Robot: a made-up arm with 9 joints. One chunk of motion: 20 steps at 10 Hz.
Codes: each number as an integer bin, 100 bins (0 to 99) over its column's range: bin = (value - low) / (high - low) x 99, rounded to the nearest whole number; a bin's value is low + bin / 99 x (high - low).
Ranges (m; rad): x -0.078..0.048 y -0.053..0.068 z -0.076..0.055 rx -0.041..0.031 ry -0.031..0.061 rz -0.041..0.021
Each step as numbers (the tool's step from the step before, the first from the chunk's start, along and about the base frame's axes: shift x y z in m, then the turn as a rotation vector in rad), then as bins.
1 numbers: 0.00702 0.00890 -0.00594 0.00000 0.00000 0.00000
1 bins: 67 51 53 56 33 65
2 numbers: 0.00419 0.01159 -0.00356 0.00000 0.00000 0.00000
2 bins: 65 53 55 56 33 65
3 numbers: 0.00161 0.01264 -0.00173 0.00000 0.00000 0.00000
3 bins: 63 54 56 56 33 65
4 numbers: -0.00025 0.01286 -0.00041 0.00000 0.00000 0.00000
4 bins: 61 54 57 56 33 65
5 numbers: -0.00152 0.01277 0.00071 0.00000 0.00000 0.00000
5 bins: 60 54 58 56 33 65
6 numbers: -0.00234 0.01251 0.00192 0.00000 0.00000 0.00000
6 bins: 59 54 59 56 33 65
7 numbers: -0.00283 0.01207 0.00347 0.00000 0.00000 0.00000
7 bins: 59 53 60 56 33 65
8 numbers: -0.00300 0.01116 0.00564 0.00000 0.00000 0.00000
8 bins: 59 52 62 56 33 65
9 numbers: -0.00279 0.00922 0.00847 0.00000 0.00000 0.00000
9 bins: 59 51 64 56 33 65
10 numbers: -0.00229 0.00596 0.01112 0.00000 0.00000 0.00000
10 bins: 59 48 66 56 33 65
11 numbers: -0.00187 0.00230 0.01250 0.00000 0.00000 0.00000
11 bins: 60 45 67 56 33 65
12 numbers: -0.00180 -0.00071 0.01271 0.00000 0.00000 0.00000
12 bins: 60 43 67 56 33 65
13 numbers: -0.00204 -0.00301 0.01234 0.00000 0.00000 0.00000
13 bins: 60 41 67 56 33 65
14 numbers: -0.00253 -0.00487 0.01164 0.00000 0.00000 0.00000
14 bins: 59 39 66 56 33 65
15 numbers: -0.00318 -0.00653 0.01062 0.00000 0.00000 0.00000
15 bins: 59 38 65 56 33 65
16 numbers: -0.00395 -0.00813 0.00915 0.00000 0.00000 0.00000
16 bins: 58 37 64 56 33 65
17 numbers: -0.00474 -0.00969 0.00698 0.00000 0.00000 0.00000
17 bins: 58 35 63 56 33 65
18 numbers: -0.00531 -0.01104 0.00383 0.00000 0.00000 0.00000
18 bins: 57 34 60 56 33 65
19 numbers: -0.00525 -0.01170 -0.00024 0.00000 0.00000 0.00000
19 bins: 57 34 57 56 33 65
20 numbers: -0.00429 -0.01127 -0.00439 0.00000 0.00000 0.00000
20 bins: 58 34 54 56 33 65
